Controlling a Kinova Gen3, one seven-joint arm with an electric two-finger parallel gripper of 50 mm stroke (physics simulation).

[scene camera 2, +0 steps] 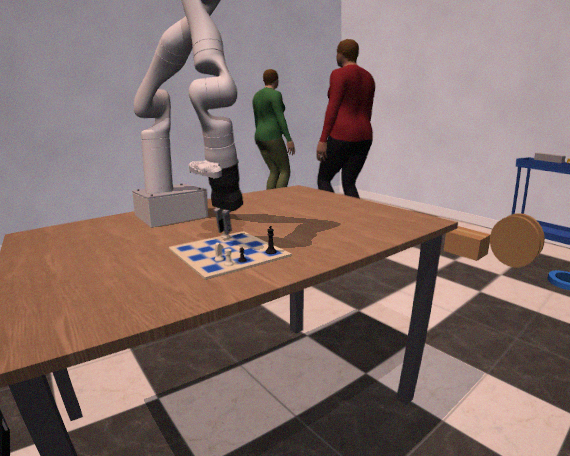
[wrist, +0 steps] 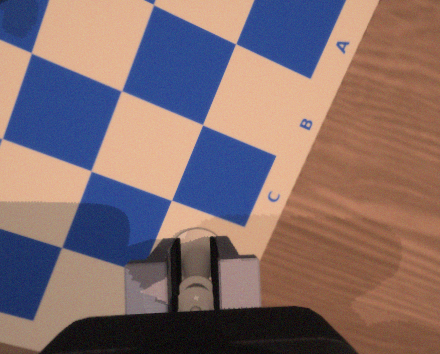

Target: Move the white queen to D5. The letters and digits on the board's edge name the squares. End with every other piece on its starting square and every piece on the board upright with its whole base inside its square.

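Seen in the pictures: gripper, fingertip midpoint: (scene camera 2: 225,231) (wrist: 195,262); arm's base, link origin: (scene camera 2: 159,191).
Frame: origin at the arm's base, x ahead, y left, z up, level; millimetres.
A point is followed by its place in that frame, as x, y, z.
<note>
My gripper (scene camera 2: 223,228) {358, 23, -63} (wrist: 195,262) {358, 23, -63} is shut on the white queen (scene camera 2: 226,236) {366, 20, -74} (wrist: 195,296) {362, 21, -29}, which looks upright between the fingers. In the wrist view the queen's round base shows beyond the fingertips, over the cream square next to the blue square in column C, at the lettered edge, where column D lies. Whether the base touches the board (scene camera 2: 250,263) {530, -28, -85} (wrist: 325,85) {320, -67, -85} cannot be told. The fingers hide part of that square. In the scene view a black king (scene camera 2: 270,241) {512, 45, -57}, a black pawn (scene camera 2: 242,254) {509, -33, -69} and two white pieces (scene camera 2: 218,251) {470, -70, -63} (scene camera 2: 228,256) {506, -68, -65} stand upright on the board.
The board lies on the wooden table (scene camera 2: 100,280) {385, -316, -91}. The robot's grey base block (scene camera 2: 175,207) {97, 9, -41} stands behind it. Two people, in green (scene camera 2: 270,117) and red (scene camera 2: 352,105), stand beyond the table. A blue cart (scene camera 2: 545,166) is at the far right. The arm's shadow falls across board and table.
</note>
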